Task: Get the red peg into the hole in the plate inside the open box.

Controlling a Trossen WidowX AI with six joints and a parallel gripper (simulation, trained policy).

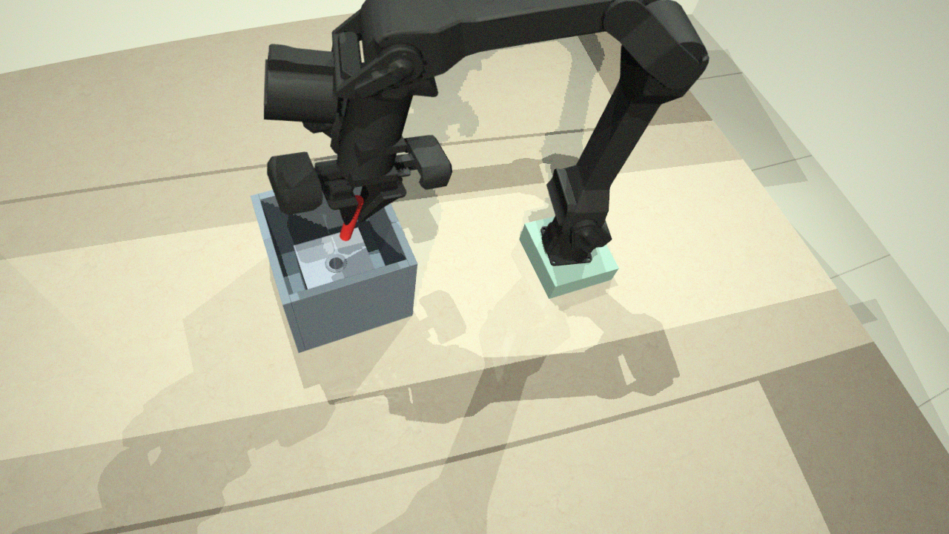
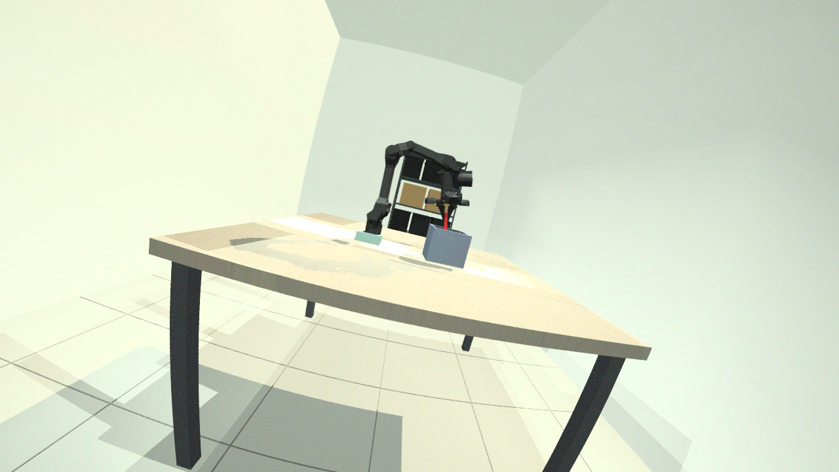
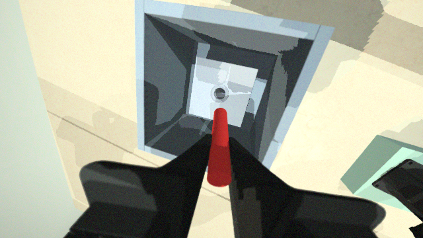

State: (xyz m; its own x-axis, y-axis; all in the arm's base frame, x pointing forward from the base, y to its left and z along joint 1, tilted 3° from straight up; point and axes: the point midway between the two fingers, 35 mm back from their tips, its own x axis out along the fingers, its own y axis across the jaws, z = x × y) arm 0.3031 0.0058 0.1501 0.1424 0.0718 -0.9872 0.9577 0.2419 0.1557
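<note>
Right now my gripper tip is right at the red peg. Also, from my gripper tip: plate (12 cm below, 2 cm ahead, 1 cm to the right).
</note>
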